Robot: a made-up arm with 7 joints.
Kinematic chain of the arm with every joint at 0, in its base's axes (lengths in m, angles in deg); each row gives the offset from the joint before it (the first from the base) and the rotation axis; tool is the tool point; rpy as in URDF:
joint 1: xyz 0 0 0.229 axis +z
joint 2: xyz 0 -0.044 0.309 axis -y
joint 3: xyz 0 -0.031 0.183 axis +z
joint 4: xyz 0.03 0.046 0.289 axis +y
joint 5: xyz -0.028 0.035 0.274 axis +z
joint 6: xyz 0 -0.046 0.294 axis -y
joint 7: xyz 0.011 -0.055 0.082 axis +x
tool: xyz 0 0 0 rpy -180 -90 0
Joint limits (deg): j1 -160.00..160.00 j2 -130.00..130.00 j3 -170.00..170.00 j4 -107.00..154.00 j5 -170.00..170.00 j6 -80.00..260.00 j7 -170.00..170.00
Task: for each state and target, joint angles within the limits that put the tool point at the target. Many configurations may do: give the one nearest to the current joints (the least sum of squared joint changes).
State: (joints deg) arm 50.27 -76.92 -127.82 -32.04 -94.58 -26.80 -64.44
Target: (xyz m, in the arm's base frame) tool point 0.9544 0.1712 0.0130
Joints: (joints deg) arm 9.78 -107.74 -140.57 -9.66 -101.42 -17.25 -64.44
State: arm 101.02 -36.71 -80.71 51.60 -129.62 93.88 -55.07
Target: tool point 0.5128 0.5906 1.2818
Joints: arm 84.67 -28.73 -90.59 41.76 -126.06 78.91 -55.07
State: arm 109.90 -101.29 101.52 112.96 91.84 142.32 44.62
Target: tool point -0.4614 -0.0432 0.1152
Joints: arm 120.13 -125.63 64.70 90.43 82.76 135.54 44.62
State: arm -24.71 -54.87 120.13 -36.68 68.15 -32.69 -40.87
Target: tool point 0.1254 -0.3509 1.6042
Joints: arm -39.42 -19.09 120.82 -16.16 82.66 -14.98 -40.87
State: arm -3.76 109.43 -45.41 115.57 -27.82 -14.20 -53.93
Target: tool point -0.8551 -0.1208 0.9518
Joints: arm -22.62 100.75 -32.62 79.93 -34.74 -7.03 -53.93
